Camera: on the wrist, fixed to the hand. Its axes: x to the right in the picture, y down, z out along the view.
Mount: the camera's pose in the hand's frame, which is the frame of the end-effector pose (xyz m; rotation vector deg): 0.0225 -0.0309 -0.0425 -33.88 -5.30 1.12
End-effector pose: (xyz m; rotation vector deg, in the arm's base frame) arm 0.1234 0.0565 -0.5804 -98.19 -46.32 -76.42
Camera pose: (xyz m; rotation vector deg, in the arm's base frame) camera 0.0829 0.0340 -0.5470 -128.40 -26.54 -91.24
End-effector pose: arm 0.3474 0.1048 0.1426 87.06 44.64 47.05
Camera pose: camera 0.3225 0.1491 0.1164 58.81 22.91 51.08
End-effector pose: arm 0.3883 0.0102 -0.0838 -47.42 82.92 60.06
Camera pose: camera 0.3979 -0.0391 -0.1111 -66.51 61.48 88.29
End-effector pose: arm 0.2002 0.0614 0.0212 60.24 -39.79 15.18
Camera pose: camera 0.2501 0.0803 0.0006 28.29 -45.97 1.08
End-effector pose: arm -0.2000 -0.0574 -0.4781 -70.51 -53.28 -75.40
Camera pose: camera -0.2350 -0.0986 -0.4595 -100.55 -34.35 -91.04
